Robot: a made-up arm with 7 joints.
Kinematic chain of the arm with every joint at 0, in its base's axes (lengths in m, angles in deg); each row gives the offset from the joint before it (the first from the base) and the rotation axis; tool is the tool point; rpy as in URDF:
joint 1: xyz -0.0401 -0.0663 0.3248 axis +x
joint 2: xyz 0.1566 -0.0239 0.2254 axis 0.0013 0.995 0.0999
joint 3: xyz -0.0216 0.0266 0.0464 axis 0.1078 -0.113 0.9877
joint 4: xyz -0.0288 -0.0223 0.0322 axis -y
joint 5: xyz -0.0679 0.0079 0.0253 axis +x
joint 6: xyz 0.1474 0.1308 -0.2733 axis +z
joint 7: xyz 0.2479 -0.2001 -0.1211 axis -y
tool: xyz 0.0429 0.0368 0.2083 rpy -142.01 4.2 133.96
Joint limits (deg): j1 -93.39..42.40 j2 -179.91..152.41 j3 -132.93..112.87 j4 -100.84..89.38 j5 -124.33..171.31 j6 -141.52..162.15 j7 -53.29..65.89
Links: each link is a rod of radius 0.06 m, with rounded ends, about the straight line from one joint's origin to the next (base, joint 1, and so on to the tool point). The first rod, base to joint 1, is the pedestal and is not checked.
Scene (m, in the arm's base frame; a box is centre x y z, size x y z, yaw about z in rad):
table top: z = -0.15
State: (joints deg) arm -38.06 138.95 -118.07 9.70 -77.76 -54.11 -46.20
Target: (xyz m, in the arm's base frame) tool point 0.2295 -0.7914 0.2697
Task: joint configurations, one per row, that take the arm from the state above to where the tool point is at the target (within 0.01 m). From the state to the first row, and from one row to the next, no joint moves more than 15 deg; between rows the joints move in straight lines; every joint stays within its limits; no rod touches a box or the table.
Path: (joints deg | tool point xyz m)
1: -24.65 132.85 -112.76 8.80 -78.84 -40.81 -47.38 | 0.6784 -0.0437 0.4925
2: -11.24 126.75 -107.45 7.89 -79.91 -27.50 -48.56 | 0.6674 -0.2071 0.6046
3: 2.17 120.65 -102.15 6.99 -80.99 -14.20 -49.74 | 0.6078 -0.4038 0.6391
4: 15.58 114.56 -96.84 6.08 -82.06 -0.89 -50.93 | 0.5068 -0.5928 0.5836
5: 28.99 108.46 -91.53 5.18 -83.14 12.41 -52.11 | 0.3762 -0.7318 0.4498
6: 42.40 102.36 -86.22 4.27 -84.21 25.72 -53.29 | 0.2295 -0.7914 0.2697

